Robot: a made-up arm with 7 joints. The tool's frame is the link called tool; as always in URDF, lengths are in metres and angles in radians. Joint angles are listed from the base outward. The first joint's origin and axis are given. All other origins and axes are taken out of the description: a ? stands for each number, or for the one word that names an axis. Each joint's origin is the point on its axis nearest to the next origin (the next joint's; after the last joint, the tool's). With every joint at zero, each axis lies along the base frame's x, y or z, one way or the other. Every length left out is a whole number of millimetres.
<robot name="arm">
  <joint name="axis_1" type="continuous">
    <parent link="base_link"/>
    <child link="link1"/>
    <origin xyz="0 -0.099 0.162"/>
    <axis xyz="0 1 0"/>
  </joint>
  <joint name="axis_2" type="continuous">
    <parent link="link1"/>
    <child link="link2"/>
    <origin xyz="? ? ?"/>
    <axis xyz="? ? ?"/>
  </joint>
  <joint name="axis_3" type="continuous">
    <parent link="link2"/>
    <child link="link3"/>
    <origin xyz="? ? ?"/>
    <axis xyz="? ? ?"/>
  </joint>
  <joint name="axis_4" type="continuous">
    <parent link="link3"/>
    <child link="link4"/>
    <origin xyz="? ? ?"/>
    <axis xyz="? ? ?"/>
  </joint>
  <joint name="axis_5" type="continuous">
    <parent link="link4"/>
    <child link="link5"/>
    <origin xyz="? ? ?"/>
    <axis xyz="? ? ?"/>
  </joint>
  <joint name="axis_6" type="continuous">
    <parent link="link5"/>
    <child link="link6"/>
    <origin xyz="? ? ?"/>
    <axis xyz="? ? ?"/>
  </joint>
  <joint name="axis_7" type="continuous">
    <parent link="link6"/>
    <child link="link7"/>
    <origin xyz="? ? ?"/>
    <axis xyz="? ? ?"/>
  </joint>
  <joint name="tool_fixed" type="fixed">
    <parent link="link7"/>
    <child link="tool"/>
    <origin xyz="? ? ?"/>
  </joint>
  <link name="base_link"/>
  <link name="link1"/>
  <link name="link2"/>
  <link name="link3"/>
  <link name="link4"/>
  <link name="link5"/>
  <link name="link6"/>
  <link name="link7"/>
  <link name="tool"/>
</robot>
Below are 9 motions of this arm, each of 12 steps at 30 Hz.
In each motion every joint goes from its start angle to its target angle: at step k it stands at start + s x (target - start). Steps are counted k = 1, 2, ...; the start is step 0. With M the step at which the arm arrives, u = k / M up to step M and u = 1 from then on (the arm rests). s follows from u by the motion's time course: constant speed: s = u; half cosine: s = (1 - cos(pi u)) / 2; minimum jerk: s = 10 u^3 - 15 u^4 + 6 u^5.
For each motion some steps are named. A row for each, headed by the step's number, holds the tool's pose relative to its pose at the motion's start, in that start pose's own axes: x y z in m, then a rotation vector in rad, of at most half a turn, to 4 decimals.
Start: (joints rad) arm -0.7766 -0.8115 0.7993 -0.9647 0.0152 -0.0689 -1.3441
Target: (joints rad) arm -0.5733 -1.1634 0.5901 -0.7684 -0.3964 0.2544 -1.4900
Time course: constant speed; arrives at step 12
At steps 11, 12:
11: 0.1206 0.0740 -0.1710 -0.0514 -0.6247 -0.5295
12: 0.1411 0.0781 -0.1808 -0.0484 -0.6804 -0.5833

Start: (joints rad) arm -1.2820 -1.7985 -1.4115 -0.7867 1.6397 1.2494 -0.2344
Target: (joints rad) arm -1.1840 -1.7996 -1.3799 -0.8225 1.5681 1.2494 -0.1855
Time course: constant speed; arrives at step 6
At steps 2, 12:
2: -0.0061 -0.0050 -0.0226 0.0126 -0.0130 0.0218
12: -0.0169 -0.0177 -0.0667 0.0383 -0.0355 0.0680

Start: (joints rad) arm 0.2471 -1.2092 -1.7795 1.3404 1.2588 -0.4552 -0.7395
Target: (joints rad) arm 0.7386 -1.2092 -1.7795 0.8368 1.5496 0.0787 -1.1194
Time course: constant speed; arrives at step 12
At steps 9, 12:
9: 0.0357 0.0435 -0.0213 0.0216 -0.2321 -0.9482
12: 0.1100 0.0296 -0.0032 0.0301 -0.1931 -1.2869

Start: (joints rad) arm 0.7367 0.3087 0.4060 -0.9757 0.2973 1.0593 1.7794
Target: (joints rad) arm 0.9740 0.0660 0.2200 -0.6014 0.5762 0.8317 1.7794
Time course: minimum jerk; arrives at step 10
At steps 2, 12:
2: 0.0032 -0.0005 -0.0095 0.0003 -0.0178 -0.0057
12: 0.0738 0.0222 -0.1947 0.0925 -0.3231 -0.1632

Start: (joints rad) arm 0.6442 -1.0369 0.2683 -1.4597 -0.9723 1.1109 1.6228
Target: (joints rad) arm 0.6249 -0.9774 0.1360 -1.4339 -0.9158 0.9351 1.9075
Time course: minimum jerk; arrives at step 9
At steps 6, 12:
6: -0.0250 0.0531 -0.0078 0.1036 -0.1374 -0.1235
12: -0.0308 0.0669 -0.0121 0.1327 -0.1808 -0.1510

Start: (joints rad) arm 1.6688 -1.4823 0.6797 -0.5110 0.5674 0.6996 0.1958
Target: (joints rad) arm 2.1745 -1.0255 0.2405 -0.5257 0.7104 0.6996 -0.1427
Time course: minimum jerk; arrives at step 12
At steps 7, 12:
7: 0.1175 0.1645 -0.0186 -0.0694 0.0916 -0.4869
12: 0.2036 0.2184 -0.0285 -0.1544 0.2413 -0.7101

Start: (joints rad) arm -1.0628 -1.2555 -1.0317 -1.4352 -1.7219 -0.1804 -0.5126
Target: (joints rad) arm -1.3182 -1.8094 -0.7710 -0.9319 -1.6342 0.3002 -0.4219
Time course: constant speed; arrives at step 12
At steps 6, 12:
6: 0.0117 -0.0055 0.0383 -0.2423 -0.5923 -0.1881
12: 0.1454 -0.0485 0.1090 -0.4181 -1.2243 -0.1680

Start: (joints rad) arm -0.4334 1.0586 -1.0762 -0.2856 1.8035 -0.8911 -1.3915
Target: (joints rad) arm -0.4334 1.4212 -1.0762 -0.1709 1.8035 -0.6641 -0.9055
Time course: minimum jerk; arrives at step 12
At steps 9, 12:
9: 0.1129 -0.0491 0.0347 0.5419 -0.0587 -0.4033
12: 0.1251 -0.0560 0.0373 0.6025 -0.0759 -0.4495

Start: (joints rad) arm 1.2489 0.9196 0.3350 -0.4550 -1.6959 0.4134 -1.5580
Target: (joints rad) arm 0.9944 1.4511 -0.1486 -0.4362 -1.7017 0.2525 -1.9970
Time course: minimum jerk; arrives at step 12
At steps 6, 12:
6: -0.0946 -0.0187 0.0452 -0.5205 0.2567 -0.0482
12: -0.2000 -0.0017 0.1390 -0.9643 0.5808 0.0000

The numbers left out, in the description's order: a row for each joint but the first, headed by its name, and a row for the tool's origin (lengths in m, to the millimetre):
axis_2: xyz -0.078 0 0.351, axis 0 0 -1
axis_3: xyz 0.154 -0.057 0, axis 0 1 0
axis_4: xyz 0.323 0 -0.371, axis 1 0 0
axis_5: xyz 0 0 -0.08, axis 0 0 -1
axis_6: xyz 0.028 -0.072 0, axis 0 -1 0
axis_7: xyz -0.349 0 0.081, axis 1 0 0
tool: xyz 0 -0.018 0.088

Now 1 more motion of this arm.
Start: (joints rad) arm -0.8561 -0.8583 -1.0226 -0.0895 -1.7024 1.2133 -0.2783
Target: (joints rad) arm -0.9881 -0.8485 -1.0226 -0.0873 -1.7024 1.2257 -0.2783
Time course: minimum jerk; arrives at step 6
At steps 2, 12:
2: 0.0171 -0.0159 -0.0010 0.0080 0.0056 0.0244
12: 0.0850 -0.0720 -0.0068 0.0382 0.0264 0.1163

